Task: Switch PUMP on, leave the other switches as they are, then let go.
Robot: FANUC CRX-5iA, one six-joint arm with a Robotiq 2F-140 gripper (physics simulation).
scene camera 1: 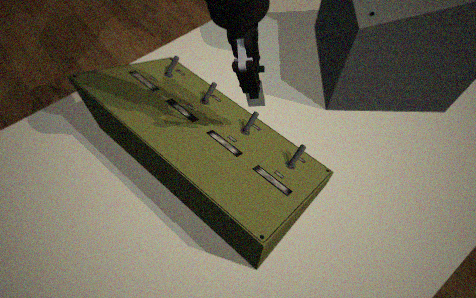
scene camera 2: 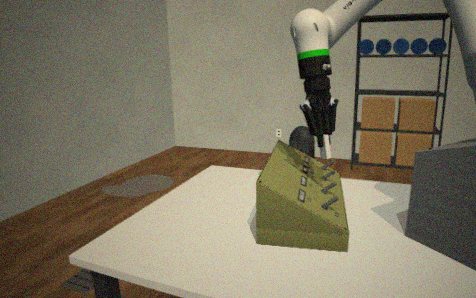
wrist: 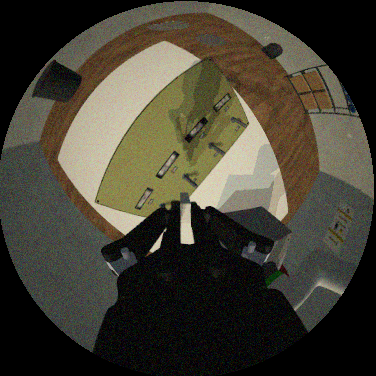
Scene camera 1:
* gripper: 256,102
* olive sloped switch panel: 241,183
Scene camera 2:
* gripper: 325,158
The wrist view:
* gripper: 183,199
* olive sloped switch panel: 171,137
